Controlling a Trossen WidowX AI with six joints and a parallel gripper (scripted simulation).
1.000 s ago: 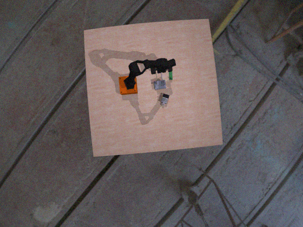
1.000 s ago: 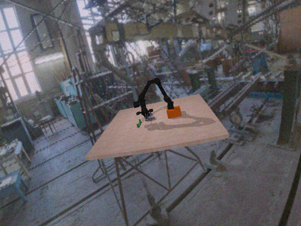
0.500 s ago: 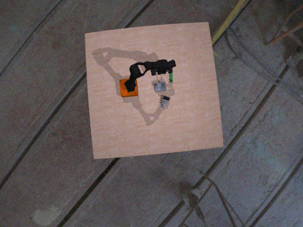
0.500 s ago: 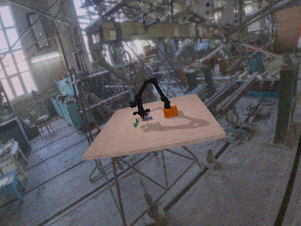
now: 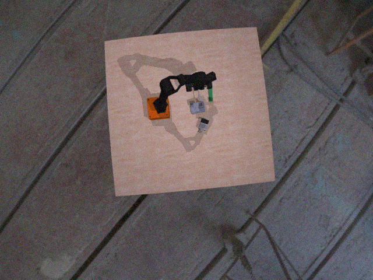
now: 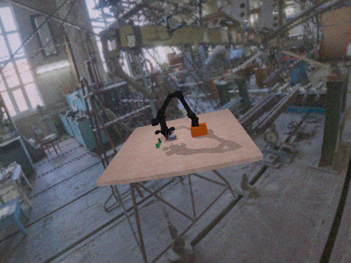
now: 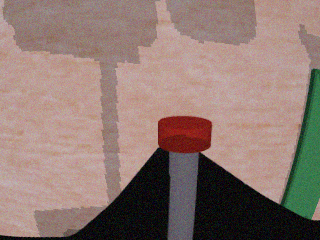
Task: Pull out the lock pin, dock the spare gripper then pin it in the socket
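My gripper tip is now 100 mm short of the green bar, 30 mm above it and 20 mm to the left of it. The rest, counted from my gripper tip: spare gripper 290 mm to the right, 40 mm ahead, 30 mm below; mount 140 mm to the right, 10 mm ahead.
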